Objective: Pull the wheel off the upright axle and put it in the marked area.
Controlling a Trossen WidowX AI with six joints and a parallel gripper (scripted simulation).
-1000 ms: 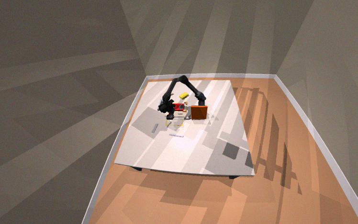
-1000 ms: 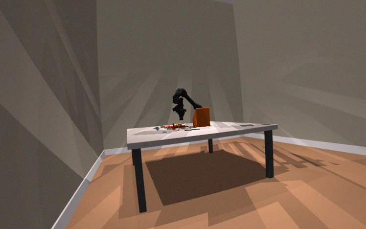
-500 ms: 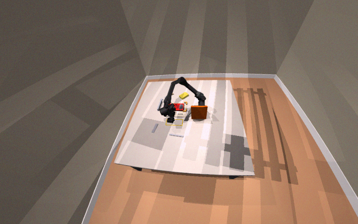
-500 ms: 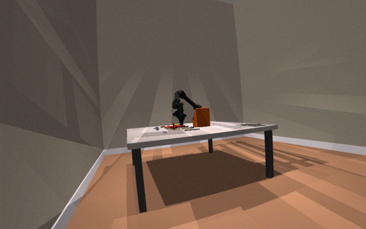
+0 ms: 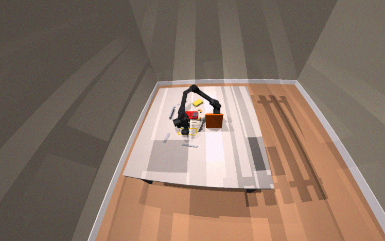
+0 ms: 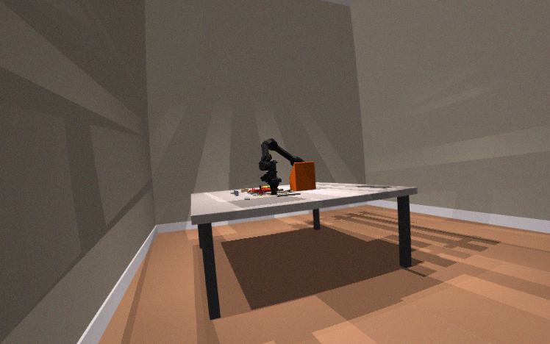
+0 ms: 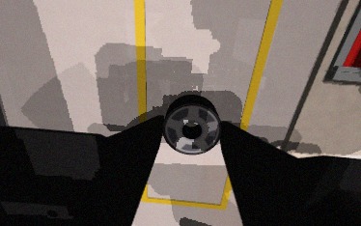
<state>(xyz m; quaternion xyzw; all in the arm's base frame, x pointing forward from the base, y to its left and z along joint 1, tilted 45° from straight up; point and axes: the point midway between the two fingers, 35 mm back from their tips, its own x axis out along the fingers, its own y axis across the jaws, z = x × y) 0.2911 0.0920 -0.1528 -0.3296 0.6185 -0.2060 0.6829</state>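
Now: the wheel right at my gripper tip. The rest, counted from my gripper tip: yellow block 20 mm behind, 420 mm to the right; then dark upright axle 80 mm ahead, 90 mm to the right, 20 mm above.
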